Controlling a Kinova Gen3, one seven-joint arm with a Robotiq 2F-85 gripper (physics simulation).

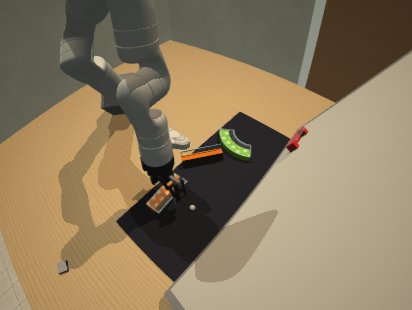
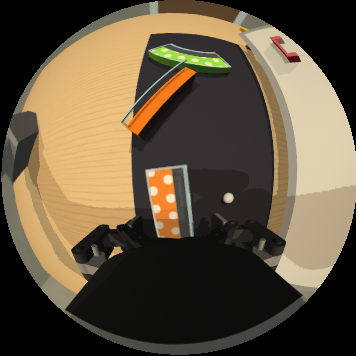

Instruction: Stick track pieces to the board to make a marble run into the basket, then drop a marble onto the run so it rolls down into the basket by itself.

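Pixels of known places: gripper, between the fingertips: (image 1: 166, 191) (image 2: 176, 222); arm's base, origin of its link: (image 1: 116, 89).
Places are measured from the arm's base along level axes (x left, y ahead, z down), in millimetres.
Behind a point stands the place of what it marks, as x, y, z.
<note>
My gripper (image 1: 178, 194) (image 2: 176, 222) {-146, 415, 96} is open and empty, over the near part of a straight orange track piece with white dots (image 1: 157, 199) {-176, 406, 110} (image 2: 165, 195) {-114, 404, 110}, which lies on the black mat (image 1: 265, 145) {197, 533, 132} (image 2: 225, 125) {-17, 499, 132}. The gripper partly hides this piece. A second orange piece (image 1: 202, 156) {14, 412, 101} (image 2: 162, 102) {3, 405, 100} stands on its edge farther along the mat. A curved green dotted piece (image 1: 235, 146) {114, 464, 110} (image 2: 191, 59) {107, 452, 110} lies beyond it. The pale marble (image 1: 192, 207) {-129, 496, 117} (image 2: 228, 198) {-127, 491, 116} rests on the mat beside the dotted orange piece. The cream board (image 1: 325, 200) {-108, 751, -189} (image 2: 320, 150) {-54, 635, 27} runs alongside the mat. The basket cannot be made out.
A red bracket-shaped piece (image 1: 293, 144) {126, 637, -11} (image 2: 287, 51) is on the board near its far edge. A white ridged object (image 1: 179, 139) lies on the wooden table (image 1: 200, 80) {372, 90, 135} (image 2: 85, 110) {38, 257, 135} beyond the gripper. A small grey block (image 1: 62, 266) {-511, 343, 123} lies near the table's left edge.
</note>
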